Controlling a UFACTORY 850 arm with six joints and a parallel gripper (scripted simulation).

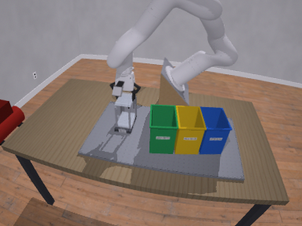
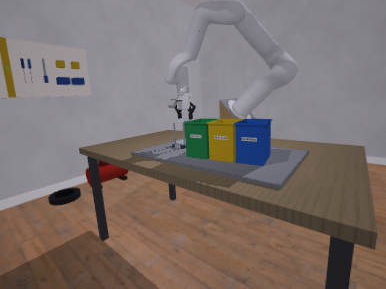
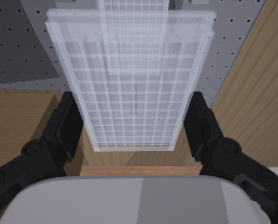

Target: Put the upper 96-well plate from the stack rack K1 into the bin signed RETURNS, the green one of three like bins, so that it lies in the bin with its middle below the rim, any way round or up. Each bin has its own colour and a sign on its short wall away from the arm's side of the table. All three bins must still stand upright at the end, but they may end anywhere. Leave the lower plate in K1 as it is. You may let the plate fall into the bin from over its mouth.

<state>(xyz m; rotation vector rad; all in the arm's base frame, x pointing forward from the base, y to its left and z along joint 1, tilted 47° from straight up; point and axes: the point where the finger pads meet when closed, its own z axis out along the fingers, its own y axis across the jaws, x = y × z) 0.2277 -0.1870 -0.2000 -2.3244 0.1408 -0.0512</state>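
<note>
My hand is 210 mm to the right of the green bin, 140 mm short of it and 90 mm above it. From my hand the other things lie so: 96-well plate: 10 mm below; yellow bin: 340 mm to the left, 130 mm ahead, 90 mm below; blue bin: 470 mm to the left, 130 mm ahead, 90 mm below.
</note>
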